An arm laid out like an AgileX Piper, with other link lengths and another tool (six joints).
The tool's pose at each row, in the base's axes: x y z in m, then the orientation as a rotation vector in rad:
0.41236, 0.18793, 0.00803, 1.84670, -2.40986, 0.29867
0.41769, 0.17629, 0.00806, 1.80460, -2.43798, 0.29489
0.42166, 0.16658, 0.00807, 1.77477, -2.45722, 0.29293
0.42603, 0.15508, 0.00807, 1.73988, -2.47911, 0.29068
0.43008, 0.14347, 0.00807, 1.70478, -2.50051, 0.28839
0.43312, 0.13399, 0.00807, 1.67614, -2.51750, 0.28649
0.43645, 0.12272, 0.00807, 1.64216, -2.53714, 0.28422
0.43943, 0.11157, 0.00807, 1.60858, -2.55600, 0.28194
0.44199, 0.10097, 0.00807, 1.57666, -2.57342, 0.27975
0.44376, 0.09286, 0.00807, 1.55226, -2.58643, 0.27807
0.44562, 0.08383, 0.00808, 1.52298, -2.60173, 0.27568
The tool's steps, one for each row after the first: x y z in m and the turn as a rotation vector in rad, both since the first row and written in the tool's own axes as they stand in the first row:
0.00960, -0.00804, 0.00266, -0.00690, 0.00283, 0.03251
0.01773, -0.01429, 0.00486, -0.01137, 0.00512, 0.05534
0.02745, -0.02137, 0.00747, -0.01652, 0.00782, 0.08185
0.03736, -0.02817, 0.01009, -0.02166, 0.01051, 0.10833
0.04552, -0.03346, 0.01222, -0.02584, 0.01269, 0.12980
0.05529, -0.03948, 0.01473, -0.03075, 0.01526, 0.15512
0.06504, -0.04513, 0.01720, -0.03558, 0.01778, 0.17999
0.07439, -0.05024, 0.01954, -0.04015, 0.02016, 0.20348
0.08159, -0.05397, 0.02132, -0.04361, 0.02198, 0.22136
0.08964, -0.05802, 0.02329, -0.04793, 0.02399, 0.24273

